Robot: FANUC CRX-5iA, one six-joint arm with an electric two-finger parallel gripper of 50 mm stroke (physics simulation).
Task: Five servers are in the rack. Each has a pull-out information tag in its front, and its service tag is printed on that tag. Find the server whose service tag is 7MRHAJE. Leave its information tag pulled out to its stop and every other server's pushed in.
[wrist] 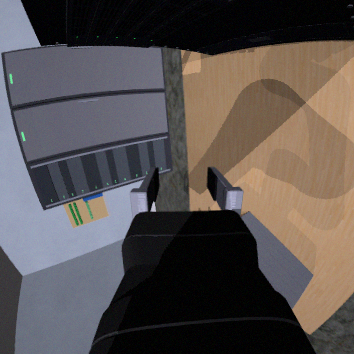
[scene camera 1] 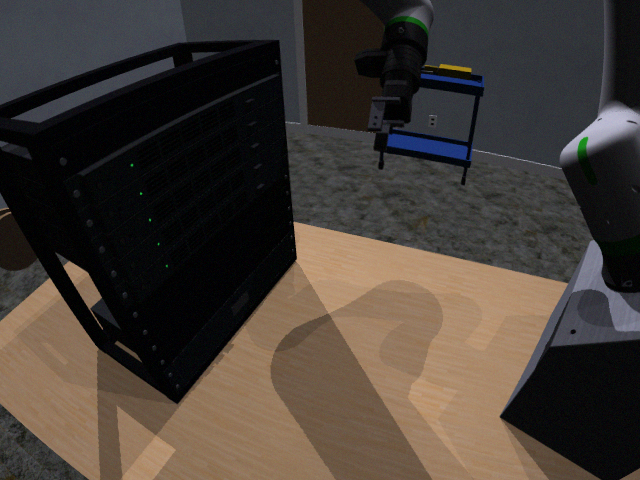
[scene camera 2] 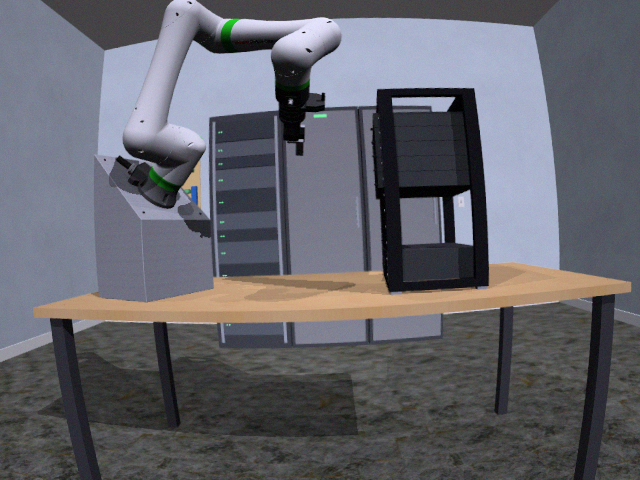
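Pixels of known places: gripper, fingertip midpoint: (wrist: 182, 176) (scene camera 1: 377, 140) (scene camera 2: 300, 148); arm's base, link origin: (scene camera 2: 156, 194).
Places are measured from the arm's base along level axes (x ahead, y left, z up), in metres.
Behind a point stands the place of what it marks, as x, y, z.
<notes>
The black rack (scene camera 1: 170, 98) {0.768, -0.053, 0.220} (scene camera 2: 478, 206) {0.920, -0.427, -0.100} (wrist: 260, 20) {0.728, -0.163, -0.151} stands upright on the table. Its stacked servers (scene camera 1: 191, 149) {0.751, -0.055, 0.136} (scene camera 2: 431, 149) {0.816, -0.358, 0.071} fill the upper part, each with a green light at the left of its front in scene camera 1. Small grey tabs (scene camera 1: 254, 145) {0.697, -0.196, 0.077} show in a column near the right end of the fronts. How far each is out, and any print, cannot be read. My gripper (scene camera 1: 379, 131) {0.472, -0.161, 0.107} (scene camera 2: 299, 147) {0.472, -0.161, 0.107} (wrist: 182, 176) {0.472, -0.161, 0.107} is open and empty. It points down, apart from the rack's front, at about the servers' height in scene camera 2.
The wooden table (scene camera 1: 356, 439) {0.471, 0.154, -0.334} (scene camera 2: 310, 312) {0.425, -0.444, -0.341} (wrist: 240, 65) {0.740, 0.028, -0.334} carries the rack and the arm's grey pedestal (scene camera 1: 573, 392) {0.124, 0.141, -0.155} (scene camera 2: 155, 258) {0.014, -0.139, -0.207} (wrist: 285, 260) {0.048, -0.091, -0.283}. Grey cabinets (scene camera 2: 325, 206) (wrist: 90, 120) stand behind the table. A blue cart (scene camera 1: 429, 147) stands farther back in scene camera 1.
</notes>
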